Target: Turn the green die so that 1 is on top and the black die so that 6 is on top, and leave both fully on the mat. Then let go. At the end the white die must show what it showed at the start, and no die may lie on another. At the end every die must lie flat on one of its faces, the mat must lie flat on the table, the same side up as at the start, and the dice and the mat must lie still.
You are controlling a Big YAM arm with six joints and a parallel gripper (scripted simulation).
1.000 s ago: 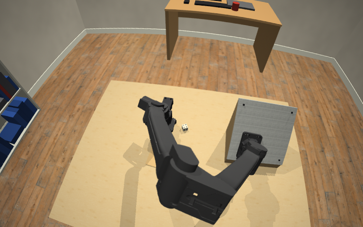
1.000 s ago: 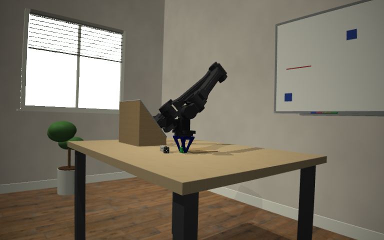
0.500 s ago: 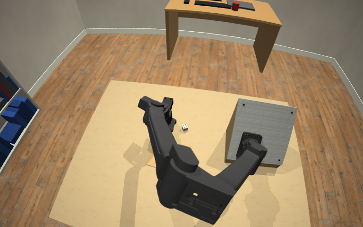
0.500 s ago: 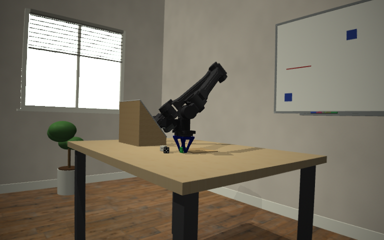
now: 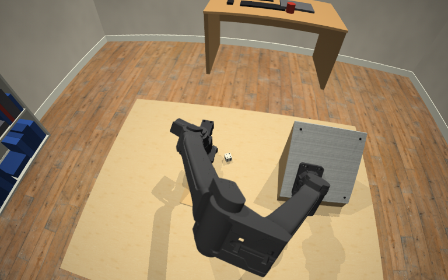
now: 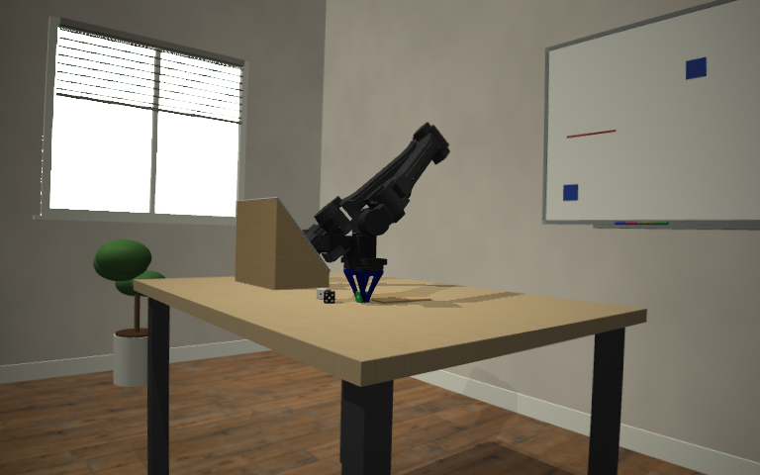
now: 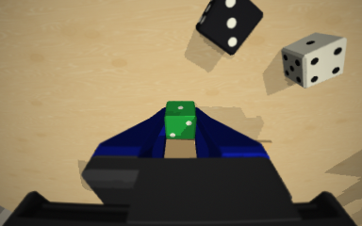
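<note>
My hand is right at the green die. Also, from my hand: black die: 7 cm to the right, 3 cm behind; then tan mat: 11 cm to the left, 3 cm behind, 1 cm below; then white die: 9 cm behind, 5 cm to the right.
</note>
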